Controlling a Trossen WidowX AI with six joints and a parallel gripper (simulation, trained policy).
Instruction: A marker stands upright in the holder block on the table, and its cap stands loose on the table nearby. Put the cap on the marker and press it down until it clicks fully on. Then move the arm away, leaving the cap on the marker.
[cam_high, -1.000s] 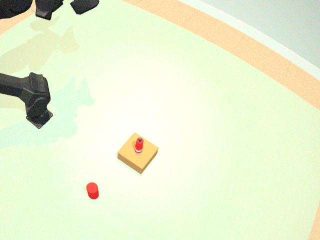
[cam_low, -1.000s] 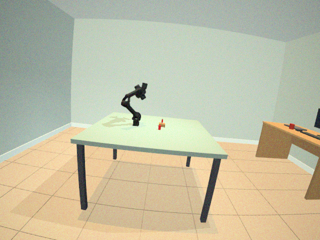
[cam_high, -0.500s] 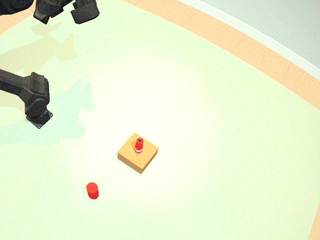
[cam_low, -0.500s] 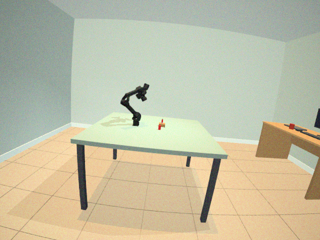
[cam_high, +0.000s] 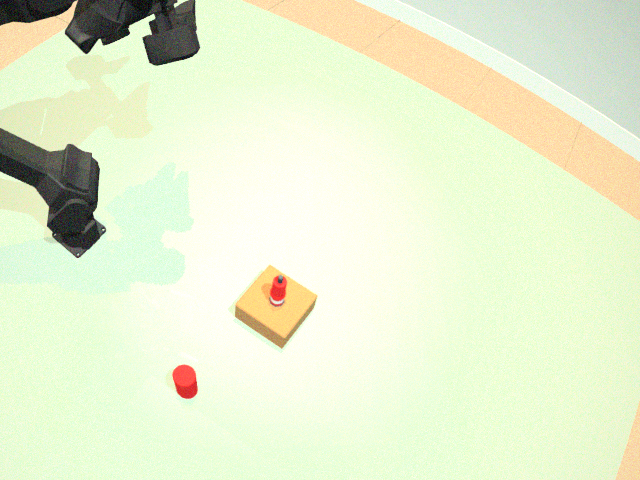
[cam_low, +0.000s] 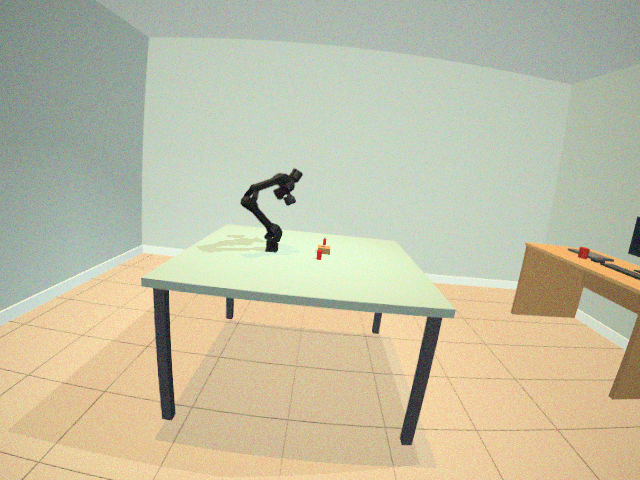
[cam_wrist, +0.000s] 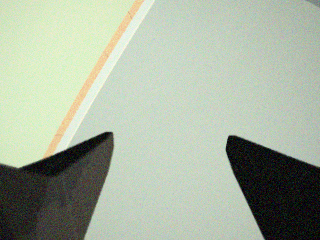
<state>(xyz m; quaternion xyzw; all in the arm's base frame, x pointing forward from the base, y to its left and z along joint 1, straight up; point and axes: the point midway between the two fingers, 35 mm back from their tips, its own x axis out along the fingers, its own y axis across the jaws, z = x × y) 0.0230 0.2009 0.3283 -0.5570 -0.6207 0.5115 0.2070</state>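
The red cap is 310 mm to the right of my gripper tip, 290 mm below it and 260 mm ahead of it. From my gripper tip the other things lie so: tan holder block 300 mm below, 290 mm ahead, 150 mm to the right.
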